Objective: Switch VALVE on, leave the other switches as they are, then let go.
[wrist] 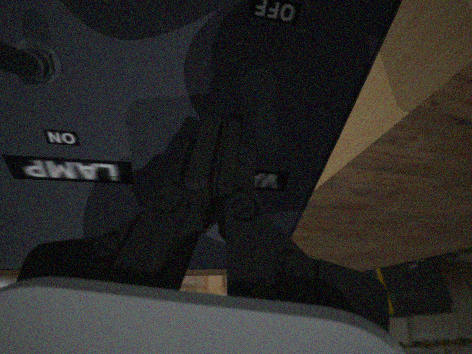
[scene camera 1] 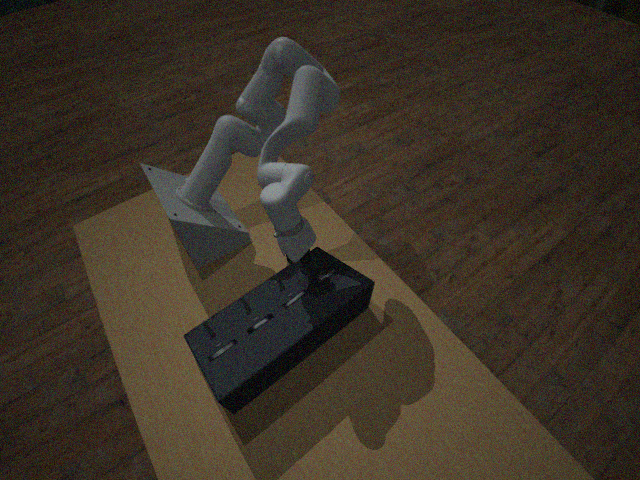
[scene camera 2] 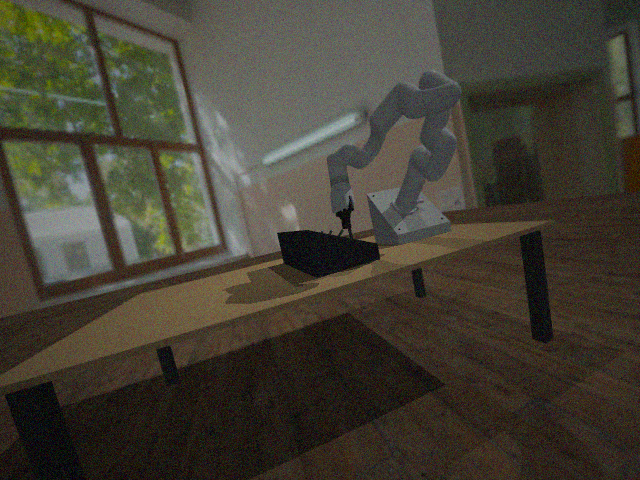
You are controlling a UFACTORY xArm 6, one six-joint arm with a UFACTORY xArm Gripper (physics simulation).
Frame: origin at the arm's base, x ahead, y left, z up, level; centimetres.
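Seen in the pictures: gripper, fingertip midpoint: (wrist: 225,137) (scene camera 1: 306,261) (scene camera 2: 347,228); arm's base, origin of the base link: (scene camera 1: 193,199) (scene camera 2: 403,205).
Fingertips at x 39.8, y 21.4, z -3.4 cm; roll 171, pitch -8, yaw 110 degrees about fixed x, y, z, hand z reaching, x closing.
Observation:
Pixels of each thing's top centre, then the offset from my fingertips to it. "pt": a spot on its surface instead. Level surfaces: height alone.
- OFF label, surface spot: (wrist: 274,10) pt dx -3.5, dy +1.7, dz -6.0 cm
- small label, middle of its top: (wrist: 238,183) (scene camera 1: 327,274) dx +6.8, dy +3.2, dz -1.3 cm
- LAMP label, middle of its top: (wrist: 70,175) (scene camera 1: 295,297) dx +8.4, dy -8.7, dz -1.3 cm
- wooden table, its level: dz -13.4 cm
The black switch box (scene camera 1: 268,351) (scene camera 2: 325,258) (wrist: 310,100) stands on the table with a row of switches. My gripper (scene camera 1: 317,281) (scene camera 2: 351,237) (wrist: 225,137) is shut and empty, its fingers pointing down low over the end switch's place. In the wrist view its dark fingers and shadow cover that switch's lever and name label, so I cannot read VALVE or tell its lever's position. An OFF label (wrist: 274,10) and part of a small label (wrist: 270,180) show there. Beside it are the LAMP label (wrist: 70,169), its ON label (wrist: 61,137) and its lever (wrist: 20,61).
Other levers (scene camera 1: 209,329) (scene camera 1: 246,305) stand along the box, with pale name labels (scene camera 1: 223,350) (scene camera 1: 260,323) (scene camera 1: 295,299) beside the row. The arm's wedge-shaped base (scene camera 1: 206,242) (scene camera 2: 385,222) stands behind the box on the wooden table (scene camera 1: 118,289) (scene camera 2: 155,315). The box's end lies near a table edge.

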